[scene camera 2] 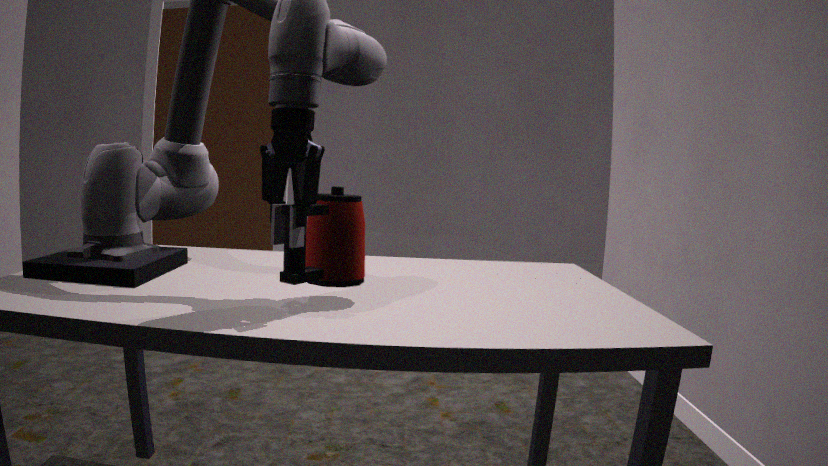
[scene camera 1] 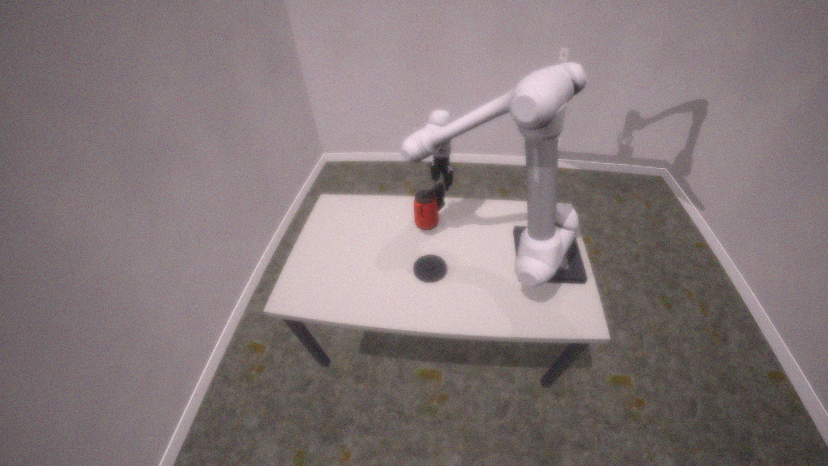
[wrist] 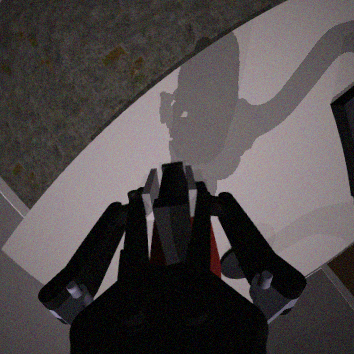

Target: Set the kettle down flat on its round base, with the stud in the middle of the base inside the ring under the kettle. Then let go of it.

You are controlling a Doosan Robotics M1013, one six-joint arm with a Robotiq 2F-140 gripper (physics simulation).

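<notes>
The red kettle [scene camera 1: 426, 215] [scene camera 2: 337, 243] [wrist: 215, 252] has a black lid and a black handle [scene camera 2: 294, 257] [wrist: 172, 215]. It hangs about upright, and its underside appears raised off the table. My gripper [scene camera 1: 442, 186] [scene camera 2: 288, 225] [wrist: 171, 177] points down and is shut on the handle, at the kettle's side. The round black base [scene camera 1: 429, 268] [wrist: 233, 264] lies flat on the table. In scene camera 1 the kettle shows above the base, to the side and not over it. The base does not show in scene camera 2. The ring under the kettle is hidden; the stud is too small to make out.
The white table [scene camera 1: 347, 289] [scene camera 2: 521, 318] [wrist: 85, 200] carries the arm's dark mounting plate [scene camera 1: 573, 272] [scene camera 2: 81, 272] at one end. Shadows of the arm and kettle fall on the table. The table edge lies near the kettle's handle side. Walls stand around the table.
</notes>
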